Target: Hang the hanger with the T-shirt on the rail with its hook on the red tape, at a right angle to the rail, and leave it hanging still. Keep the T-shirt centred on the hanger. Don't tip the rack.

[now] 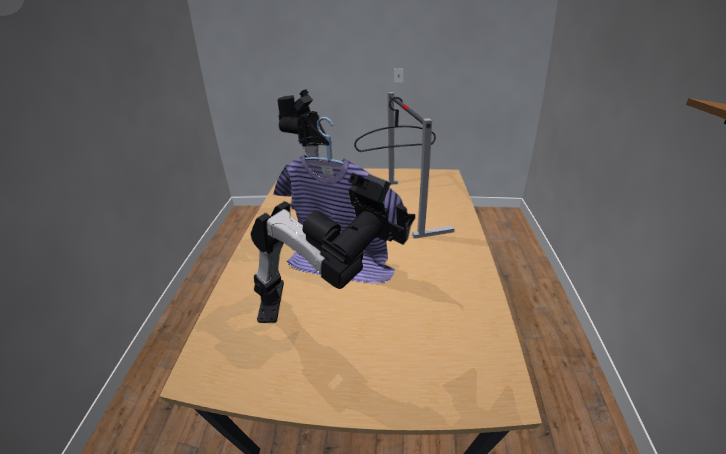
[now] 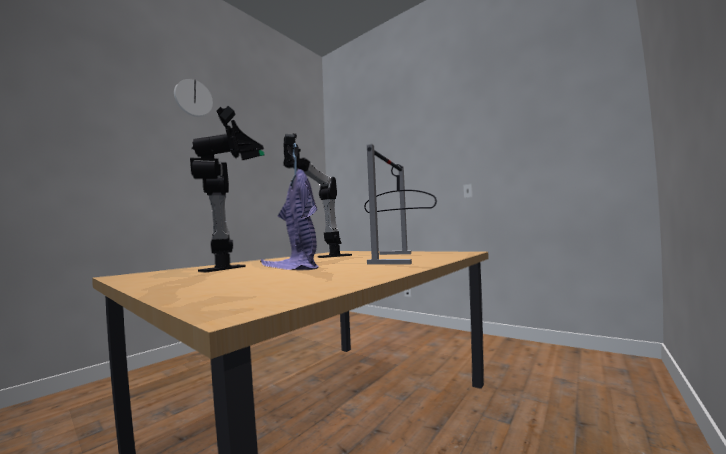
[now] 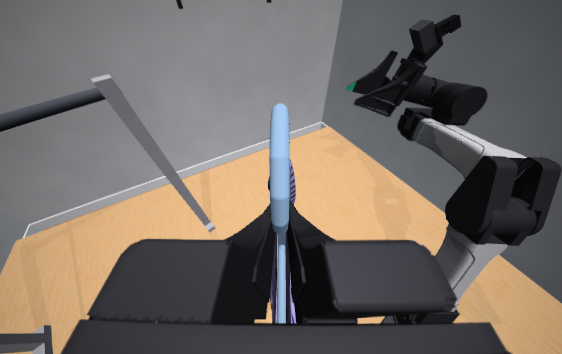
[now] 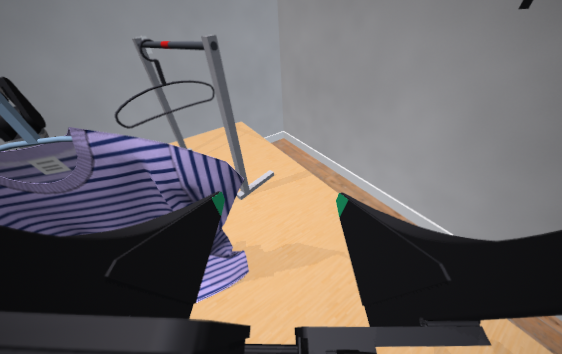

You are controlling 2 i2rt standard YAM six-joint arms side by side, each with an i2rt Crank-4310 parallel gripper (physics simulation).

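Note:
The light-blue hanger (image 1: 329,148) (image 3: 280,165) (image 4: 19,120) is upright, its hook clear of the rail. My left gripper (image 1: 327,141) (image 3: 281,201) is shut on the hanger's neck below the hook. The purple striped T-shirt (image 1: 321,195) (image 2: 299,214) (image 4: 125,175) hangs on it, its hem spread on the table. My right gripper (image 2: 261,153) (image 3: 350,94) (image 4: 280,195) is open and empty, near the T-shirt's near-side shoulder. The red tape (image 1: 405,107) (image 2: 389,161) (image 4: 165,44) is on the dark rail (image 1: 414,113) (image 3: 55,107) (image 4: 187,45) of the upright rack (image 1: 424,182) (image 2: 373,214) (image 4: 225,110).
A black wire hanger (image 1: 369,130) (image 2: 406,190) (image 4: 131,97) hangs near the rail's far end, beside the tape. The rack's foot (image 1: 439,232) (image 2: 389,261) stands on the wooden table (image 1: 417,347) (image 2: 256,294).

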